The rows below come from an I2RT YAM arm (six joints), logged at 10 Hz.
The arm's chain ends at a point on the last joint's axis. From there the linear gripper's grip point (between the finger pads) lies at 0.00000 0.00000 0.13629 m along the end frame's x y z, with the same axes.
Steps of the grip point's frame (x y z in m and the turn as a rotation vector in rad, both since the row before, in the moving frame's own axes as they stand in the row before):
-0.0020 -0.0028 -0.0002 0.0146 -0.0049 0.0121
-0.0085 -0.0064 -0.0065 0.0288 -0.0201 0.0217
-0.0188 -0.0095 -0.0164 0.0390 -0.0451 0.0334
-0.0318 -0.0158 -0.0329 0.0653 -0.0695 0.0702
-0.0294 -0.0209 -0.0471 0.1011 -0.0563 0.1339
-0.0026 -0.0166 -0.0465 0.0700 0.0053 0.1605
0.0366 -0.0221 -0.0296 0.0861 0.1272 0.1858
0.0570 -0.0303 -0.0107 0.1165 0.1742 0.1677
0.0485 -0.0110 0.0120 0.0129 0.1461 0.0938
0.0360 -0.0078 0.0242 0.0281 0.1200 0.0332
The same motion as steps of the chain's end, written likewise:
-0.0013 -0.0008 -0.0002 0.0146 -0.0049 0.0121
-0.0058 -0.0024 -0.0064 0.0288 -0.0201 0.0217
-0.0127 -0.0041 -0.0162 0.0390 -0.0451 0.0334
-0.0227 -0.0066 -0.0323 0.0653 -0.0695 0.0702
-0.0227 -0.0067 -0.0462 0.1011 -0.0563 0.1339
-0.0041 -0.0072 -0.0462 0.0700 0.0053 0.1605
0.0183 -0.0121 -0.0280 0.0861 0.1272 0.1858
0.0322 -0.0166 -0.0077 0.1165 0.1742 0.1677
0.0286 -0.0102 0.0135 0.0129 0.1461 0.0938
0.0196 -0.0043 0.0252 0.0281 0.1200 0.0332

